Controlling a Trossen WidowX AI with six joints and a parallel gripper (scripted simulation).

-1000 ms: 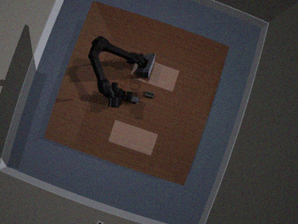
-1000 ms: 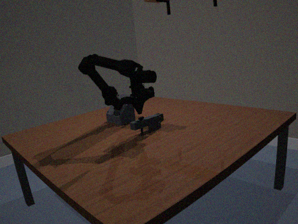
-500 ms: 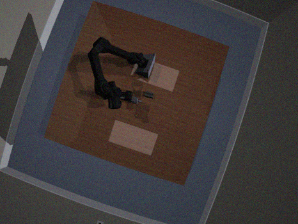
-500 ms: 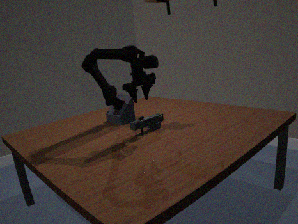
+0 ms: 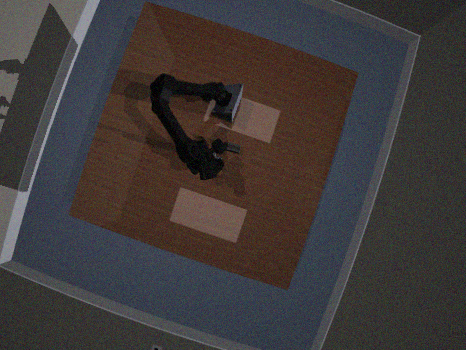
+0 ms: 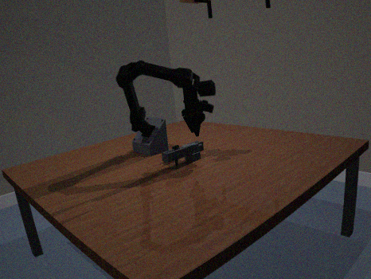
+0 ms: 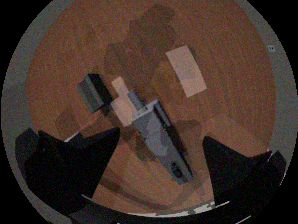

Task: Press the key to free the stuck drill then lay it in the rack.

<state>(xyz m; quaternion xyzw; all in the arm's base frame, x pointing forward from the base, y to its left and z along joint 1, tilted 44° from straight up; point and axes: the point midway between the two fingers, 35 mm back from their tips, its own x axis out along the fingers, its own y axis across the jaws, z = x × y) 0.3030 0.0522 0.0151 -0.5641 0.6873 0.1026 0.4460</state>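
My gripper tip is 2 cm past the drill, 1 cm to the left of it and 6 cm above it. Also, from my gripper tip: dark key: 1 cm behind, 10 cm to the right, 6 cm below; grey rack: 11 cm behind, 9 cm to the left, 9 cm below.
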